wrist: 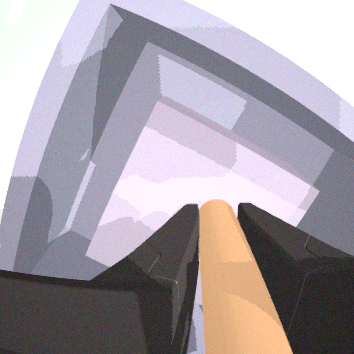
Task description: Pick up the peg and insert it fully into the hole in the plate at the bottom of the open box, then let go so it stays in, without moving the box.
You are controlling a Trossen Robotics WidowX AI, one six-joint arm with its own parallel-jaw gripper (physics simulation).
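Frame: origin at the arm's base, x ahead, y right, z down, level; metres.
Seen in the pictures: gripper, between the fingertips: [217, 215].
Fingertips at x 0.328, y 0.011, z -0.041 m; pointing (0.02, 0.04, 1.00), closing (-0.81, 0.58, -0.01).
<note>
Offsets run from my fingertips to a thing's top centre. "spot": to the spot under its first point.
An orange-tan round peg @[spot: dx +0.007, dy +0.006, dz -0.049 m] [232, 285] runs up from the bottom of the wrist view between the two black fingers. My gripper [217, 215] is shut on the peg, and the peg's far end shows between the fingertips. The pale pink plate @[dx -0.010, dy -0.023, dz +0.033 m] [170, 155] lies at the bottom of the open grey-lavender box @[dx -0.010, dy -0.023, dz -0.004 m] [210, 42]. The peg's far end appears in front of the lower part of the plate. The hole does not show in this view; the peg and the fingers cover that part of the plate. I cannot tell whether the peg's end is in the hole or above it.
The box's walls rise around the plate, with the left wall [65, 125] and the dark inner side of the far wall [225, 70] in view. The fingers overlap the near part of the box in the view. Pale ground shows beyond the box at the upper left and upper right.
</note>
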